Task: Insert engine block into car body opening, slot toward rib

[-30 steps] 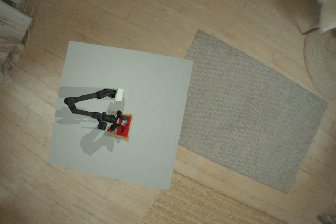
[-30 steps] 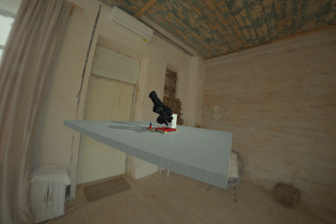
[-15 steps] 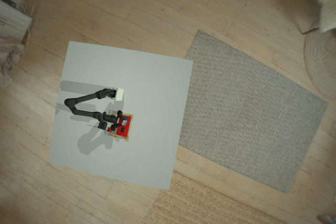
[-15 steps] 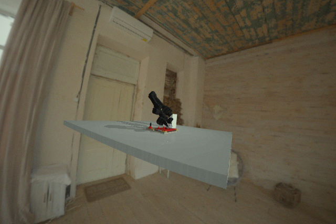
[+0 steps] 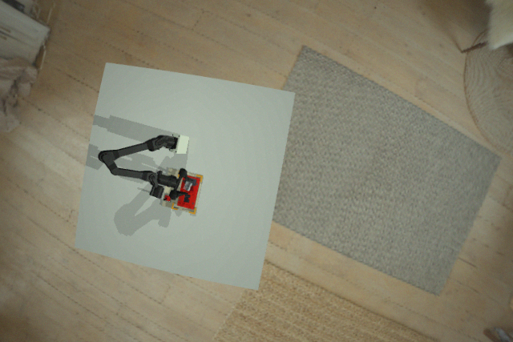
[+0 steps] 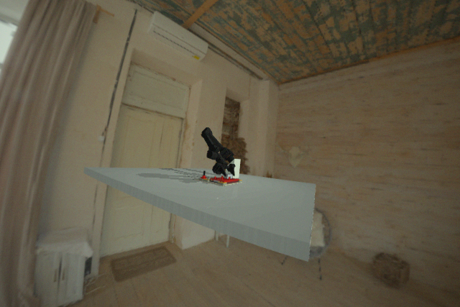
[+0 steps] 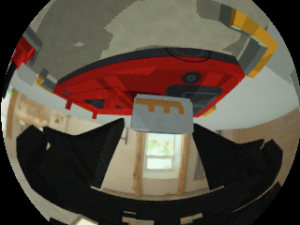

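The grey engine block is 1 cm to the right of my gripper tip and 1 cm below it.
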